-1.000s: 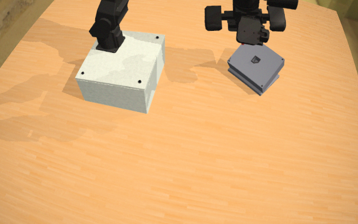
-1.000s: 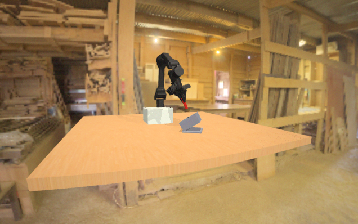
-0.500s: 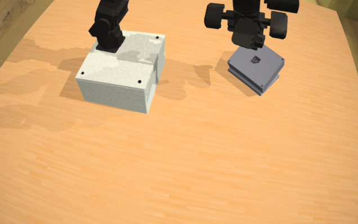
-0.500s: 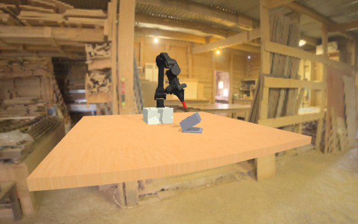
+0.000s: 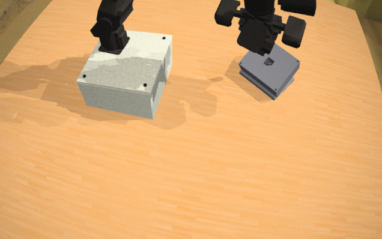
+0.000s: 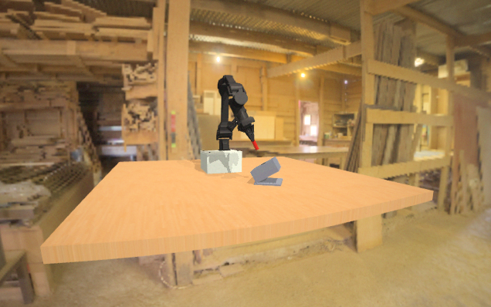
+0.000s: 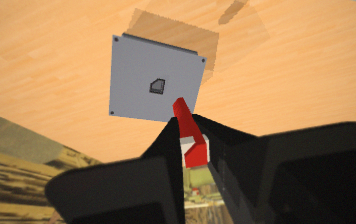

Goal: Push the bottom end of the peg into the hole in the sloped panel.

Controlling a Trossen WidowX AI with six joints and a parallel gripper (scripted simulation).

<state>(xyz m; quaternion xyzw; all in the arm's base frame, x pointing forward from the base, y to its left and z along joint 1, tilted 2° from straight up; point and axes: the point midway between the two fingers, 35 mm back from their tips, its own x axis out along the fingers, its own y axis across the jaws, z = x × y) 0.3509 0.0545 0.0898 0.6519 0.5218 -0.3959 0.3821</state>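
My gripper tip is 12 cm above the grey sloped panel, 5 cm to the right of it and 5 cm short of it. From my gripper tip the other things lie so: red peg: 2 cm above; grey foot plate: 18 cm below, 6 cm to the left, 5 cm ahead.
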